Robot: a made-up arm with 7 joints.
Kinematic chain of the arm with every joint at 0, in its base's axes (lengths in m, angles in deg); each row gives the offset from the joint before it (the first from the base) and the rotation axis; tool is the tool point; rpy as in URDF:
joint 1: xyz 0 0 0.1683 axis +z
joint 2: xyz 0 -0.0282 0.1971 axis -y
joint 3: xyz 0 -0.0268 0.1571 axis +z
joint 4: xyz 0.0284 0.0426 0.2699 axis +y
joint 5: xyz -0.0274 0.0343 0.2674 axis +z
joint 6: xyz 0 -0.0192 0.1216 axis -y
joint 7: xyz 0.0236 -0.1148 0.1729 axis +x
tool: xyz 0 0 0 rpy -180 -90 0
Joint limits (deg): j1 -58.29..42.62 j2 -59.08..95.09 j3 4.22..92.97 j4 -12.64..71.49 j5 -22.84..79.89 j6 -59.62..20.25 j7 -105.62..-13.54
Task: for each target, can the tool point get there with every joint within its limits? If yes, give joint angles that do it. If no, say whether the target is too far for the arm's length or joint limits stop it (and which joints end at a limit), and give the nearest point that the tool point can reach.
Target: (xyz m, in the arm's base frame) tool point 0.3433 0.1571 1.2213
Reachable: yes | joints 11.41 -2.24 21.81 25.22 31.99 -20.44 -83.05
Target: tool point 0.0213 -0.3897 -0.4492
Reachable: no: joint limits stop it (at a limit: joint 1, joint 2, joint 3, joint 4, joint 6) | nearest point 0.3175 -0.5265 0.1355 | short by 0.670 m
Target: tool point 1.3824 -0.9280 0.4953
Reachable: no: too far | nearest point 0.7925 -0.5320 0.5323 | short by 0.711 m
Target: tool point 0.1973 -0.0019 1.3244
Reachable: yes | joints -25.66 -2.19 61.30 17.46 -2.05 -0.38 -97.36
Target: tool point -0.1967 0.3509 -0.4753
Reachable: no: joint limits stop it (at a limit: joint 2, joint 3, joint 4, joint 5, joint 6) | nearest point -0.2972 0.5301 0.0890 | short by 0.601 m
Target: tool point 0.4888 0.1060 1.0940
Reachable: yes | joints -28.80 -8.40 62.85 51.39 -8.57 -7.63 -92.00
